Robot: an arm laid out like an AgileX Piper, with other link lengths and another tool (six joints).
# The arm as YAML. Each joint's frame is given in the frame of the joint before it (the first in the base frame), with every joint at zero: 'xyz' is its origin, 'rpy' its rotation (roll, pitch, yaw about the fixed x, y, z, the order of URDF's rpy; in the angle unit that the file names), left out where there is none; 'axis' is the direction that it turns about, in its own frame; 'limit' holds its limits. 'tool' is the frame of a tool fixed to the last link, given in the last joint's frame.
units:
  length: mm
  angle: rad
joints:
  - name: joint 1
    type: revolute
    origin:
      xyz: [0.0, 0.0, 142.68]
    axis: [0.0, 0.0, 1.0]
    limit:
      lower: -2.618
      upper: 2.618
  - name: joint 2
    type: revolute
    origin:
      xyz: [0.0, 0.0, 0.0]
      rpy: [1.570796, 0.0, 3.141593]
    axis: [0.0, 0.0, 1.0]
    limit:
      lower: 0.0
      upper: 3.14
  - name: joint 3
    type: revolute
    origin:
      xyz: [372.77, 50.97, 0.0]
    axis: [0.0, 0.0, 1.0]
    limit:
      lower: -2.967
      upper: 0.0
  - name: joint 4
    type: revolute
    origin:
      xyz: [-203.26, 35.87, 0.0]
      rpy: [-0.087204, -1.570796, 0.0]
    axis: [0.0, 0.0, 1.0]
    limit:
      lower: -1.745
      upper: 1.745
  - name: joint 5
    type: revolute
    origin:
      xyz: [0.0, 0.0, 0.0]
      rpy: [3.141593, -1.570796, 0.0]
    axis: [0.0, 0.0, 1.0]
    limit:
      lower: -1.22
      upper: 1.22
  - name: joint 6
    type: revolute
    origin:
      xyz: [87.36, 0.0, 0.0]
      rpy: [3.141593, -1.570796, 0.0]
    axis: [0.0, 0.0, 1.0]
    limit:
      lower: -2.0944
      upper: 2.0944
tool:
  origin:
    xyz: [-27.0, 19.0, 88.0]
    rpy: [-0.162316, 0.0, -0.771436]
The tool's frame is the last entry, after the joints.
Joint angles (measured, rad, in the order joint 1, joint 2, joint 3, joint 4, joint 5, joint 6), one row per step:
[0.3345 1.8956 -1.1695 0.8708 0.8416 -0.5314]
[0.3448 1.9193 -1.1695 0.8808 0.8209 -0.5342]
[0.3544 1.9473 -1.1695 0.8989 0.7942 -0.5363]
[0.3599 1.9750 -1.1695 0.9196 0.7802 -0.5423]
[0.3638 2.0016 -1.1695 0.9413 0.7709 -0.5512]
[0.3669 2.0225 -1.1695 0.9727 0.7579 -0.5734]
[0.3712 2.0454 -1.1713 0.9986 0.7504 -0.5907]
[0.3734 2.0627 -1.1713 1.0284 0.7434 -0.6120]
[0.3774 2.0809 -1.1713 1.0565 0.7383 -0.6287]
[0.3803 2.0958 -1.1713 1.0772 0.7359 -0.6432]
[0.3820 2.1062 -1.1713 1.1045 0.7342 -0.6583]
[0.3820 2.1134 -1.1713 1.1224 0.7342 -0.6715]
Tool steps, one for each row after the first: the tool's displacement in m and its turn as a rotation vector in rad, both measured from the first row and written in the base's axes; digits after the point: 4 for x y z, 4 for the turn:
[0.0033 0.0041 -0.0089 -0.0052 0.0076 -0.0062]
[0.0078 0.0084 -0.0194 -0.0080 0.0172 -0.0224]
[0.0110 0.0120 -0.0297 -0.0070 0.0345 -0.0340]
[0.0134 0.0153 -0.0397 -0.0045 0.0527 -0.0430]
[0.0168 0.0189 -0.0467 0.0047 0.0573 -0.0515]
[0.0192 0.0227 -0.0546 0.0110 0.0676 -0.0561]
[0.0215 0.0259 -0.0604 0.0210 0.0731 -0.0625]
[0.0229 0.0295 -0.0667 0.0297 0.0831 -0.0689]
[0.0238 0.0322 -0.0720 0.0356 0.0913 -0.0715]
[0.0250 0.0350 -0.0750 0.0477 0.0970 -0.0792]
[0.0260 0.0364 -0.0771 0.0557 0.0997 -0.0824]

